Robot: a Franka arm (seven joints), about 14 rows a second.
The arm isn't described. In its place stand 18 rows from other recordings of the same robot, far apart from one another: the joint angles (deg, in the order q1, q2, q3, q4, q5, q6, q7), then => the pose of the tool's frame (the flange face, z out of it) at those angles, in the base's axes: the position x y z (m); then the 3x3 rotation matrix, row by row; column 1 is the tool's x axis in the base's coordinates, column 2 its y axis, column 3 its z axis.
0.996, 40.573, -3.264, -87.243, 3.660, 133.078, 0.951 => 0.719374, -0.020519, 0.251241; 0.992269, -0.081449, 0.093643; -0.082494, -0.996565, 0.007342; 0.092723, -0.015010, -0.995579
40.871, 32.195, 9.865, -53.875, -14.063, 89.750, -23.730 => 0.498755, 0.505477, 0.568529; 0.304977, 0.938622, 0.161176; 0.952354, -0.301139, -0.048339; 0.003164, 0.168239, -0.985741
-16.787, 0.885, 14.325, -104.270, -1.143, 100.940, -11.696 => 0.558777, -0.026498, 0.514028; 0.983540, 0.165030, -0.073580; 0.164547, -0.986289, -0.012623; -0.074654, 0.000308, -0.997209
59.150, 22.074, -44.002, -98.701, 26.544, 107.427, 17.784 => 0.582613, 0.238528, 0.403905; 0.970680, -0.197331, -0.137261; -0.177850, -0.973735, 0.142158; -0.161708, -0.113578, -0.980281
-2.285, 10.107, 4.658, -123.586, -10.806, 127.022, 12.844 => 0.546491, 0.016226, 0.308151; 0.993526, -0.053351, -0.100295; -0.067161, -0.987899, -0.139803; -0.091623, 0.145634, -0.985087
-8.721, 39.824, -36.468, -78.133, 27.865, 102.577, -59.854 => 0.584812, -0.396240, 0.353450; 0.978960, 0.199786, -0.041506; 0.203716, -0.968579, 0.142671; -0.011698, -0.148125, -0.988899
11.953, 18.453, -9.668, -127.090, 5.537, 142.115, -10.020 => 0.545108, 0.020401, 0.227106; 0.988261, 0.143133, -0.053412; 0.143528, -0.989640, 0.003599; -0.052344, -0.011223, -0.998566
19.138, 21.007, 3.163, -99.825, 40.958, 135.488, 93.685 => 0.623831, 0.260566, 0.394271; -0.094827, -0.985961, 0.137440; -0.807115, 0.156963, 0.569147; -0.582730, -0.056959, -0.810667
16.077, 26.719, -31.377, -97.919, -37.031, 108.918, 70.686 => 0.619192, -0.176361, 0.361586; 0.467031, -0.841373, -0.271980; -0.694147, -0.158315, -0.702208; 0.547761, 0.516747, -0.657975
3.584, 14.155, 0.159, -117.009, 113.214, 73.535, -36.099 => 0.565595, 0.154364, 0.430928; 0.998462, -0.050857, -0.022083; 0.043447, 0.470241, 0.881468; -0.034444, -0.881071, 0.471728
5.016, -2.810, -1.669, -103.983, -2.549, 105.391, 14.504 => 0.554547, 0.028572, 0.559015; 0.979922, -0.184326, 0.076012; -0.181955, -0.982608, -0.037079; 0.081524, 0.022504, -0.996417
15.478, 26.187, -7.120, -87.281, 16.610, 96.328, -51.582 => 0.639651, 0.132817, 0.378842; 0.557796, 0.770400, -0.308783; 0.829777, -0.525813, 0.187056; -0.018254, -0.360561, -0.932557
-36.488, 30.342, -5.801, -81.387, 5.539, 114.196, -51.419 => 0.538305, -0.463931, 0.396871; 0.988920, 0.135925, 0.059685; 0.136358, -0.990654, -0.003234; 0.058687, 0.011337, -0.998212
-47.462, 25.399, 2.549, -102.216, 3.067, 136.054, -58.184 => 0.471153, -0.472636, 0.321400; 0.972649, 0.182360, 0.143870; 0.193205, -0.978984, -0.065288; 0.128941, 0.091298, -0.987441
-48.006, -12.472, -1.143, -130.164, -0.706, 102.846, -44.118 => 0.292303, -0.339927, 0.427964; 0.979953, -0.097708, -0.173623; -0.064293, -0.979947, 0.188598; -0.188569, -0.173655, -0.966584
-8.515, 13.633, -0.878, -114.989, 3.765, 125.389, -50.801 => 0.580584, -0.093368, 0.333698; 0.775410, 0.629751, -0.046407; 0.631458, -0.773218, 0.058262; 0.000808, -0.074481, -0.997222
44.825, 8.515, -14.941, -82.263, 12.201, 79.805, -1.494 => 0.482783, 0.320219, 0.593218; 0.822331, 0.513037, -0.246099; 0.540391, -0.839586, 0.055432; -0.178183, -0.178573, -0.967658
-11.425, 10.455, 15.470, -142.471, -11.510, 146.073, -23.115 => 0.460290, 0.039170, 0.210812; 0.792857, 0.601394, -0.098504; 0.597306, -0.798946, -0.070079; -0.120845, -0.003274, -0.992666
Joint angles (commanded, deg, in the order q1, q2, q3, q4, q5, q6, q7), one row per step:
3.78 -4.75 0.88 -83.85 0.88 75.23 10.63
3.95 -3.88 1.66 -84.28 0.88 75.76 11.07
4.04 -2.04 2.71 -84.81 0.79 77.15 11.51
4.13 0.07 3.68 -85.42 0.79 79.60 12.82
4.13 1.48 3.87 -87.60 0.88 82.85 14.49
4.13 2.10 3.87 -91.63 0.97 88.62 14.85
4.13 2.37 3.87 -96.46 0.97 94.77 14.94
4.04 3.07 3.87 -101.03 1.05 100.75 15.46
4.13 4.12 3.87 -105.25 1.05 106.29 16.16
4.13 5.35 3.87 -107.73 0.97 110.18 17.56
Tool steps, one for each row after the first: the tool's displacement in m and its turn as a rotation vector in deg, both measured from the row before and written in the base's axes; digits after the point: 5 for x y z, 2 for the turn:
0.00592 0.00910 -0.01021 -0.14 0.77 0.50
0.01283 0.01130 -0.01868 -0.22 0.97 0.67
0.01556 0.01121 -0.02091 -0.06 0.28 -0.28
0.01302 0.00326 -0.02634 -0.04 0.36 -1.51
0.01147 0.00151 -0.03079 0.25 -1.09 -0.46
0.00707 0.00083 -0.03376 0.15 -1.04 -0.20
0.00571 -0.00024 -0.03628 0.17 -0.68 -0.73
0.00319 0.00107 -0.03746 0.04 -0.25 -0.71
0.00296 0.00006 -0.02715 -0.07 -0.16 -1.44

